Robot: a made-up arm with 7 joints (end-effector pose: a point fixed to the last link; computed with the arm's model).
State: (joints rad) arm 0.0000 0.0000 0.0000 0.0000 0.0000 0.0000 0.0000
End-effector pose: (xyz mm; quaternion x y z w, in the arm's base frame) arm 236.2 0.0 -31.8 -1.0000 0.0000 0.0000 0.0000
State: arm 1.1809 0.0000 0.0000 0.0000 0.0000 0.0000 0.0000
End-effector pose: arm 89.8 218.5 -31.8 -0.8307 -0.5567 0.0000 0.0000
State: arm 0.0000 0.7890 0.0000 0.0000 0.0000 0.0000 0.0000
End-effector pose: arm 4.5 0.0 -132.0 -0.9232 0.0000 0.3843 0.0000
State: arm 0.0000 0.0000 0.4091 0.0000 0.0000 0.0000 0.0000
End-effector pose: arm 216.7 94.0 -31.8 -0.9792 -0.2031 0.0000 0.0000
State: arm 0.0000 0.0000 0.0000 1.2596 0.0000 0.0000 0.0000
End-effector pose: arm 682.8 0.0 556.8 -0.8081 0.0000 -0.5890 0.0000
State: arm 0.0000 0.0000 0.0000 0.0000 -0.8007 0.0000 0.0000
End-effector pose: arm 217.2 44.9 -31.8 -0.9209 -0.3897 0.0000 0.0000
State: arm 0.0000 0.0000 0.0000 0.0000 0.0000 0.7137 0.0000
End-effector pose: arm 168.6 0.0 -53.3 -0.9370 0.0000 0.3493 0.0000
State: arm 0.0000 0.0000 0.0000 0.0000 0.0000 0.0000 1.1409
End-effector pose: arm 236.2 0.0 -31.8 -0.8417 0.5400 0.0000 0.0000
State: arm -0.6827 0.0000 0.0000 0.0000 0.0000 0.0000 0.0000
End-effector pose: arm 183.3 -149.0 -31.8 -0.9423 0.3348 0.0000 0.0000
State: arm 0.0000 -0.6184 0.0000 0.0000 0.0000 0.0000 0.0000
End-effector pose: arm 324.8 0.0 147.4 -0.9526 0.0000 -0.3043 0.0000
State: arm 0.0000 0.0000 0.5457 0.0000 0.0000 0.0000 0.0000
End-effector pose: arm 201.9 122.6 -31.8 -0.9630 -0.2695 0.0000 0.0000
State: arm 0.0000 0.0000 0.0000 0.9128 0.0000 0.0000 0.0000
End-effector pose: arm 641.4 0.0 344.4 -0.8976 0.0000 -0.4407 0.0000
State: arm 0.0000 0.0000 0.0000 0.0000 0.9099 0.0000 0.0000
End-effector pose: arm 212.0 -49.4 -31.8 -0.8983 0.4394 0.0000 0.0000
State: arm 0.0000 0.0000 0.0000 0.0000 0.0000 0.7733 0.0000
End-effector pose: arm 162.6 0.0 -52.8 -0.9262 0.0000 0.3771 0.0000
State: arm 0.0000 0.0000 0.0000 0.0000 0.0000 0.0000 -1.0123
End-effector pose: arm 236.2 0.0 -31.8 -0.8746 -0.4848 0.0000 0.0000
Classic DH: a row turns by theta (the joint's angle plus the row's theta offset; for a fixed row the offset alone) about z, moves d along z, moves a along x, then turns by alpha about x. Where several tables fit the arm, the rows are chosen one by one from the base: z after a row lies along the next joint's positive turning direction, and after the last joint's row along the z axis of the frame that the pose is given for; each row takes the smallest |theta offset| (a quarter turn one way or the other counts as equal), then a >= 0, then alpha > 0; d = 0 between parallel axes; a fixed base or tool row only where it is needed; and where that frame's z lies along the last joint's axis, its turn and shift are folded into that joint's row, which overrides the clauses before.
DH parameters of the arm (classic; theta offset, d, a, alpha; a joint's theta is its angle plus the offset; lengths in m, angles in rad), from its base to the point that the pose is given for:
joint 1: 0 0.1964 0 -1.5708
joint 2: 0 0 0 1.5708
joint 3: 0 0.3725 0.0557 1.5708
joint 4: 0 0 0.1179 1.5708
joint 5: 0 0.5208 0 1.5708
joint 6: 0 0 0.0626 -1.5708
joint 7: 0 0.0799 0 0

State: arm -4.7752 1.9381 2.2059 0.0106 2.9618 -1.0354 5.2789
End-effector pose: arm -82.1 -109.2 275.6 0.2903 0.7830 -0.3049 0.4579
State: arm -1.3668 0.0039 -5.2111 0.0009 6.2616 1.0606 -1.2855
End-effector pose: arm 128.8 -39.1 -45.7 -0.7539 -0.4189 0.3590 0.3568
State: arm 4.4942 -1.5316 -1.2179 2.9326 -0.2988 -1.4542 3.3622
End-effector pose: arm 237.0 839.5 239.4 0.5624 0.4435 0.5881 0.3757
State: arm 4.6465 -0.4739 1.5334 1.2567 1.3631 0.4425 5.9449
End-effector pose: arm 686.4 48.5 482.8 -0.8344 0.2318 -0.4578 0.2009
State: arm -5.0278 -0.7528 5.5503 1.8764 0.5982 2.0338 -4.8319
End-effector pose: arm 299.4 -158.3 922.6 -0.8381 0.2008 0.2623 0.4341
